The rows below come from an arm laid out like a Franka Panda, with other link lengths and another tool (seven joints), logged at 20 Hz.
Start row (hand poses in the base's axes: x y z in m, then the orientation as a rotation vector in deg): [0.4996, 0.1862, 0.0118, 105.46, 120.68, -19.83]
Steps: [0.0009, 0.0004, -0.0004, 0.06, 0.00, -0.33]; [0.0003, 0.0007, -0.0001, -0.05, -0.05, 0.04]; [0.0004, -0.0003, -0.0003, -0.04, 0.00, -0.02]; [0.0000, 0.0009, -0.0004, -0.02, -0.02, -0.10]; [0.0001, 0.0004, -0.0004, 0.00, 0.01, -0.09]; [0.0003, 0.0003, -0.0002, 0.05, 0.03, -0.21]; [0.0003, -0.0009, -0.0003, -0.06, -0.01, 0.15]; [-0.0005, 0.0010, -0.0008, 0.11, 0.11, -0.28]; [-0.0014, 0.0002, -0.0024, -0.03, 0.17, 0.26]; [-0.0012, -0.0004, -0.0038, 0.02, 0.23, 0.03]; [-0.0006, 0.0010, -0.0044, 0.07, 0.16, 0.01]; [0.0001, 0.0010, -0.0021, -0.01, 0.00, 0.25]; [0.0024, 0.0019, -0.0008, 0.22, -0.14, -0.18]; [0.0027, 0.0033, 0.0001, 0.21, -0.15, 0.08]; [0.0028, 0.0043, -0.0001, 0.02, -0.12, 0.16]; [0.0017, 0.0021, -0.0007, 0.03, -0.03, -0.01]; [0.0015, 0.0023, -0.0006, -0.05, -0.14, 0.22]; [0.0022, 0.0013, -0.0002, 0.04, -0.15, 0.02]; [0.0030, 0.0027, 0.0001, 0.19, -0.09, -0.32]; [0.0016, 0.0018, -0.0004, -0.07, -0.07, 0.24]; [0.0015, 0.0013, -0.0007, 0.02, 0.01, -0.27]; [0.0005, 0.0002, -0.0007, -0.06, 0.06, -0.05]
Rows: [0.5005, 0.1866, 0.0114, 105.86, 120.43, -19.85]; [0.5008, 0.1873, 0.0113, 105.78, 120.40, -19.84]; [0.5012, 0.1870, 0.0110, 105.78, 120.36, -19.88]; [0.5012, 0.1879, 0.0106, 105.88, 120.25, -19.90]; [0.5013, 0.1883, 0.0102, 105.98, 120.18, -19.93]; [0.5016, 0.1886, 0.0100, 106.25, 120.05, -19.96]; [0.5019, 0.1877, 0.0097, 106.05, 120.14, -19.97]; [0.5014, 0.1887, 0.0089, 106.45, 120.03, -20.04]; [0.5000, 0.1889, 0.0065, 106.18, 120.35, -20.18]; [0.4988, 0.1885, 0.0027, 106.20, 120.54, -20.38]; [0.4982, 0.1895, -0.0017, 106.26, 120.69, -20.47]; [0.4983, 0.1905, -0.0038, 105.97, 120.90, -20.42]; [0.5007, 0.1924, -0.0046, 106.27, 120.78, -20.10]; [0.5034, 0.1957, -0.0045, 106.27, 120.87, -19.72]; [0.5062, 0.2000, -0.0046, 106.08, 120.94, -19.54]; [0.5079, 0.2021, -0.0053, 106.10, 120.93, -19.48]; [0.5094, 0.2044, -0.0059, 105.80, 121.00, -19.34]; [0.5116, 0.2057, -0.0061, 105.77, 120.94, -19.15]; [0.5146, 0.2084, -0.0060, 106.21, 120.71, -18.95]; [0.5162, 0.2102, -0.0064, 105.89, 120.83, -18.89]; [0.5177, 0.2115, -0.0071, 106.20, 120.62, -18.94]; [0.5182, 0.2117, -0.0078, 106.23, 120.58, -19.07]
